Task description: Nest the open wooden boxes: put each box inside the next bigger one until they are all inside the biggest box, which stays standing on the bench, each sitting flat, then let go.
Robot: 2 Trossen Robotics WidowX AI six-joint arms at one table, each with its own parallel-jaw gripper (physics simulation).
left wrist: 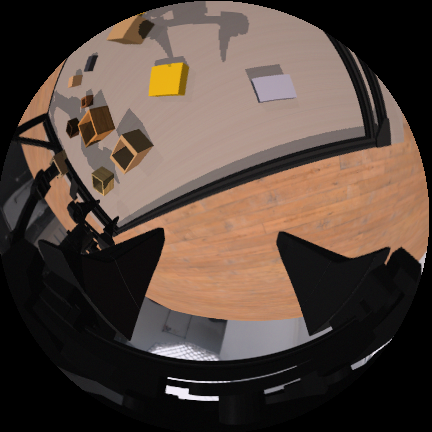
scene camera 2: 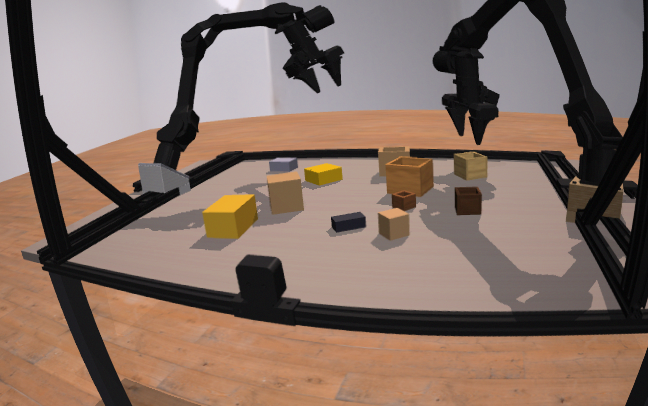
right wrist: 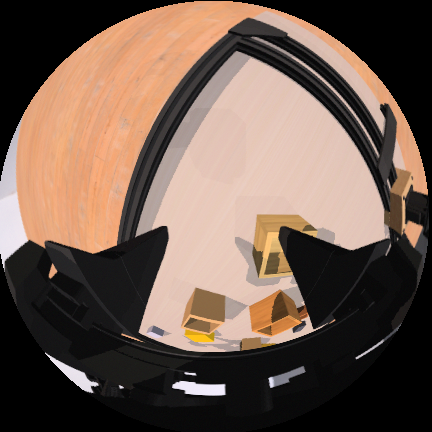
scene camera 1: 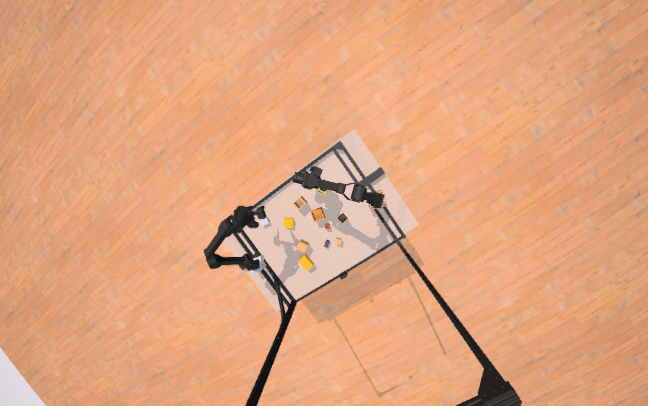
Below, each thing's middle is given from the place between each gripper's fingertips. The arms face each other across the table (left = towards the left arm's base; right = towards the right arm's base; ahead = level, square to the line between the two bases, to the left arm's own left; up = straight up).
Scene:
Now: left hand 100 mm past the grey slab (left wrist: 272,87), 100 mm to the right of it and 180 mm above it. From my left hand the other things lie so: pale wooden box (scene camera 2: 471,165) 110 mm behind, 370 mm to the right, 170 mm below; then orange-brown box (scene camera 2: 411,174) 230 mm behind, 260 mm to the right, 160 mm below.
Now: right hand 80 mm past the pale wooden box, 10 mm to the left of it and 40 mm above it. Round my right hand: orange-brown box: 210 mm behind, 100 mm to the left, 40 mm below; then grey slab: 70 mm behind, 460 mm to the left, 50 mm below.

